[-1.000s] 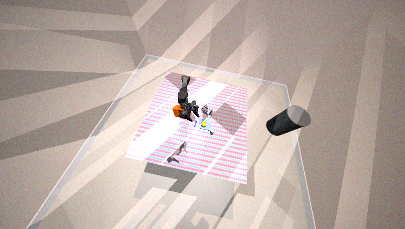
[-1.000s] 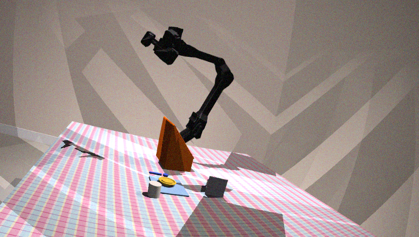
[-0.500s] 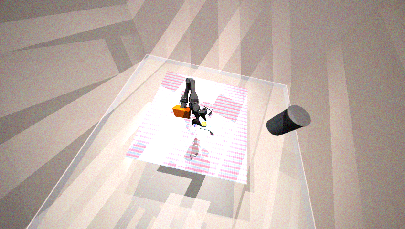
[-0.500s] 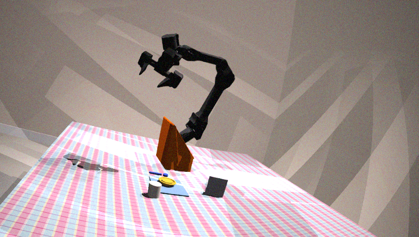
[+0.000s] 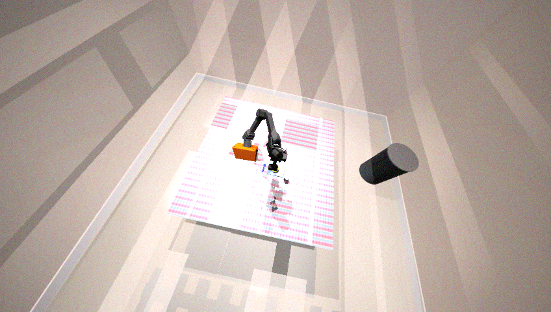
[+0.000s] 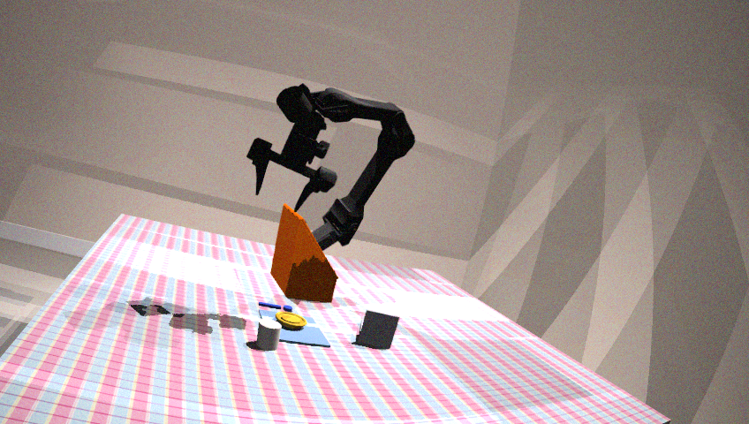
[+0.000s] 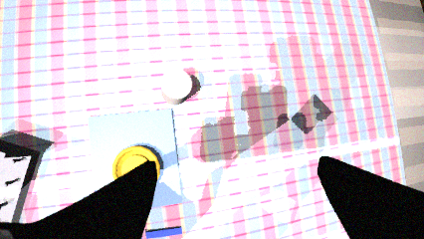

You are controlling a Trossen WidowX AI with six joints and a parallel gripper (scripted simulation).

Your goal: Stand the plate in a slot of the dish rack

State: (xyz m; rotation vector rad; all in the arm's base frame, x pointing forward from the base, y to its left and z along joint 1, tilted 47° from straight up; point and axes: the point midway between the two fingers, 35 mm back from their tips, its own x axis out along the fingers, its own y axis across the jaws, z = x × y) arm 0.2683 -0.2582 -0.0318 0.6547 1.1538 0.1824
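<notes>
My gripper tip is now 1 cm past the yellow plate, 8 cm to the right of it and 24 cm above it. Round my gripper tip: pale blue sheet (8 cm to the left, 26 cm below); dish rack (28 cm to the left, 24 cm below).
</notes>
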